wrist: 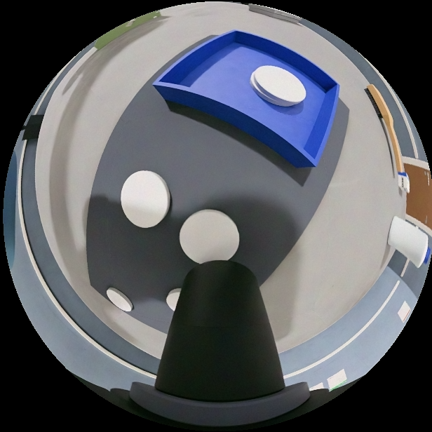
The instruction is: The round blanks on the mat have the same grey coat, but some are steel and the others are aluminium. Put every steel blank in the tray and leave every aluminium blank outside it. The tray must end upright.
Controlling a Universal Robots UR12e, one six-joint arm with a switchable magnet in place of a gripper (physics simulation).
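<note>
My magnet (221, 267) is the dark tapered tool at the lower middle of the wrist view. It holds nothing, so it counts as open. A round grey blank (209, 236) lies on the dark mat (150, 135) beyond its tip, its near edge hidden. A second blank (145, 199) lies on the mat to the left. A third blank (119, 299) lies near the mat's lower left edge. A fourth blank (174, 300) is partly hidden behind the magnet. The blue tray (215, 107) stands upright on the mat, with two blanks (281, 86) stacked slightly offset inside, towards its right side.
A wooden brush (384, 110) lies at the right, with a small blue and white box (404, 182) by its end. A white cylinder (407, 241) lies below them. A green item (125, 31) is at the upper left and a grey item (275, 13) at the top.
</note>
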